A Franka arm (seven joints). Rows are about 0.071 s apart.
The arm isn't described. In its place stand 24 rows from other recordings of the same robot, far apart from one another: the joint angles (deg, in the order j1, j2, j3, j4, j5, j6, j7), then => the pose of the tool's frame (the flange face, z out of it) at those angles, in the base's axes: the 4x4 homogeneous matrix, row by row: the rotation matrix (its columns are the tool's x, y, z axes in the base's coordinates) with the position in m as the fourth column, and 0 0 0 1 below.
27.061, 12.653, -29.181, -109.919, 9.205, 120.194, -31.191 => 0.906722, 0.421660, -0.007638, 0.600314; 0.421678, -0.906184, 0.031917, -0.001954; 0.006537, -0.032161, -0.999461, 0.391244; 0, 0, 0, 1
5.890, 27.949, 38.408, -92.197, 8.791, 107.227, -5.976 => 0.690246, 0.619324, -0.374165, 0.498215; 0.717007, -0.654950, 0.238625, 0.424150; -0.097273, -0.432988, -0.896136, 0.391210; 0, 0, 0, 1
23.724, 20.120, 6.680, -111.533, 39.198, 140.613, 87.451 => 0.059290, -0.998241, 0.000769, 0.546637; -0.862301, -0.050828, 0.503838, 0.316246; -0.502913, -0.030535, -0.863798, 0.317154; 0, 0, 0, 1
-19.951, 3.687, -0.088, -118.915, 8.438, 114.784, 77.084 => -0.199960, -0.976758, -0.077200, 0.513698; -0.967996, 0.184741, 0.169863, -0.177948; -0.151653, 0.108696, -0.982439, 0.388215; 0, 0, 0, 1
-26.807, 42.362, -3.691, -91.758, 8.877, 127.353, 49.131 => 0.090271, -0.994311, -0.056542, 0.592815; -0.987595, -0.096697, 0.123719, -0.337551; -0.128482, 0.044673, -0.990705, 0.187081; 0, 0, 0, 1
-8.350, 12.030, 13.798, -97.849, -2.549, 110.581, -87.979 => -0.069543, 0.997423, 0.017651, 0.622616; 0.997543, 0.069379, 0.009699, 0.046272; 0.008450, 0.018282, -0.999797, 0.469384; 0, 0, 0, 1
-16.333, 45.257, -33.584, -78.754, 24.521, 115.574, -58.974 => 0.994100, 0.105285, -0.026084, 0.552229; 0.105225, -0.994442, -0.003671, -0.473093; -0.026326, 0.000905, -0.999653, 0.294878; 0, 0, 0, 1
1.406, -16.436, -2.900, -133.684, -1.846, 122.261, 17.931 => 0.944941, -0.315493, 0.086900, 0.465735; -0.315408, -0.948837, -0.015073, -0.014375; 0.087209, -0.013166, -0.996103, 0.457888; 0, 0, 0, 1
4.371, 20.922, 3.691, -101.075, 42.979, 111.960, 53.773 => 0.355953, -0.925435, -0.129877, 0.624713; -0.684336, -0.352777, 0.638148, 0.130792; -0.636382, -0.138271, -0.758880, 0.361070; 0, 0, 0, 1
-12.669, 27.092, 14.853, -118.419, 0.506, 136.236, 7.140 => 0.981596, -0.119483, -0.148971, 0.574132; -0.102003, -0.987528, 0.119934, 0.022370; -0.161443, -0.102531, -0.981541, 0.195956; 0, 0, 0, 1
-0.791, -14.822, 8.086, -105.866, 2.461, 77.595, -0.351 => 0.963844, 0.127400, -0.234040, 0.440524; 0.125794, -0.991816, -0.021839, 0.069681; -0.234907, -0.008392, -0.971982, 0.609195; 0, 0, 0, 1
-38.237, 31.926, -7.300, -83.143, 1.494, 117.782, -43.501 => 0.999634, -0.026458, 0.005624, 0.511573; -0.026020, -0.997397, -0.067248, -0.496317; 0.007389, 0.067077, -0.997720, 0.369320; 0, 0, 0, 1
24.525, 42.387, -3.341, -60.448, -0.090, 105.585, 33.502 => 0.978463, -0.197341, 0.060554, 0.703073; -0.196510, -0.980309, -0.019436, 0.287731; 0.063197, 0.007118, -0.997976, 0.403858; 0, 0, 0, 1
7.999, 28.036, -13.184, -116.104, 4.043, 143.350, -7.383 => 0.999951, 0.007998, -0.005784, 0.598938; 0.007605, -0.997855, -0.065027, -0.052386; -0.006292, 0.064980, -0.997867, 0.209415; 0, 0, 0, 1
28.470, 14.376, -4.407, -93.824, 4.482, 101.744, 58.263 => 0.809692, -0.573459, -0.124671, 0.565678; -0.577224, -0.816555, 0.007110, 0.264360; -0.105878, 0.066207, -0.992173, 0.461385; 0, 0, 0, 1
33.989, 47.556, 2.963, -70.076, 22.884, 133.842, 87.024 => 0.434754, -0.898372, 0.062579, 0.628631; -0.822134, -0.367578, 0.434721, 0.465717; -0.367539, -0.240445, -0.898388, 0.304107; 0, 0, 0, 1
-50.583, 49.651, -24.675, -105.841, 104.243, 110.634, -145.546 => 0.485687, -0.030302, 0.873607, 0.221542; -0.010209, -0.999527, -0.028994, -0.564585; 0.874073, 0.005163, -0.485767, 0.077407; 0, 0, 0, 1
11.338, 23.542, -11.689, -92.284, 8.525, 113.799, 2.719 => 0.994653, -0.100449, -0.023994, 0.667282; -0.099018, -0.993576, 0.054791, 0.020993; -0.029344, -0.052122, -0.998210, 0.391439; 0, 0, 0, 1
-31.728, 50.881, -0.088, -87.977, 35.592, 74.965, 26.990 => 0.067762, -0.933557, -0.351964, 0.525093; -0.319199, -0.354519, 0.878879, -0.239274; -0.945262, 0.052792, -0.322014, 0.122777; 0, 0, 0, 1
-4.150, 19.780, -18.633, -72.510, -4.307, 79.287, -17.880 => 0.963041, -0.070503, -0.259963, 0.590336; -0.096541, -0.991362, -0.088780, -0.219319; -0.251458, 0.110596, -0.961529, 0.556092; 0, 0, 0, 1
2.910, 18.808, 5.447, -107.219, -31.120, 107.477, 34.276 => 0.973834, -0.152665, -0.168345, 0.594420; -0.217499, -0.840849, -0.495649, 0.044994; -0.065884, 0.519295, -0.852052, 0.325387; 0, 0, 0, 1
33.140, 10.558, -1.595, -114.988, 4.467, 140.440, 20.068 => 0.967084, 0.161535, 0.196608, 0.521202; 0.127889, -0.976536, 0.173267, 0.320673; 0.219983, -0.142420, -0.965051, 0.391675; 0, 0, 0, 1
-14.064, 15.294, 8.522, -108.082, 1.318, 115.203, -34.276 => 0.877864, 0.460223, -0.132472, 0.597750; 0.471725, -0.878689, 0.073354, -0.060706; -0.082643, -0.126885, -0.988469, 0.357005; 0, 0, 0, 1
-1.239, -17.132, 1.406, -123.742, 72.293, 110.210, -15.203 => 0.968636, -0.018453, 0.247797, 0.485680; -0.235482, -0.386516, 0.891714, 0.069322; 0.079322, -0.922098, -0.378739, 0.573462; 0, 0, 0, 1
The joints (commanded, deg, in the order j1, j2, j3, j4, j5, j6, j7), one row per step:
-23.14 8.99 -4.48 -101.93 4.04 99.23 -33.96
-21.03 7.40 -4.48 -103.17 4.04 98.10 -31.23
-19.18 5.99 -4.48 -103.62 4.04 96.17 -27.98
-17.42 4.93 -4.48 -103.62 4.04 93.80 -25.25
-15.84 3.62 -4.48 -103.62 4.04 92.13 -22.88
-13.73 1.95 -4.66 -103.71 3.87 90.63 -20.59
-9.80 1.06 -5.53 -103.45 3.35 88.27 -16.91
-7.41 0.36 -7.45 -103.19 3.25 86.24 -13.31
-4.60 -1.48 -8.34 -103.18 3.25 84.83 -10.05
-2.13 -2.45 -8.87 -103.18 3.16 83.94 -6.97
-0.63 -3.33 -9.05 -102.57 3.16 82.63 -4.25
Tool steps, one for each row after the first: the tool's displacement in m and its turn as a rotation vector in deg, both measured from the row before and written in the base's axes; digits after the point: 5 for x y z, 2 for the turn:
0.00051 0.02330 0.00499 0.05 1.03 -0.51
-0.00049 0.02038 0.00837 -0.03 1.30 -1.21
-0.00058 0.01902 0.00792 0.09 1.57 -0.74
-0.00122 0.01677 0.01097 -0.25 0.65 -0.60
-0.00194 0.01967 0.01369 -0.55 0.27 -0.14
0.00087 0.02885 0.00804 -0.92 1.77 -0.20
-0.00477 0.00561 0.00662 -0.68 1.50 -2.84
-0.00491 0.01858 0.01550 -0.71 -0.06 -1.11
-0.00185 0.01763 0.00782 -0.77 0.28 -0.93
-0.00284 0.01206 0.01131 -0.61 0.11 -1.20

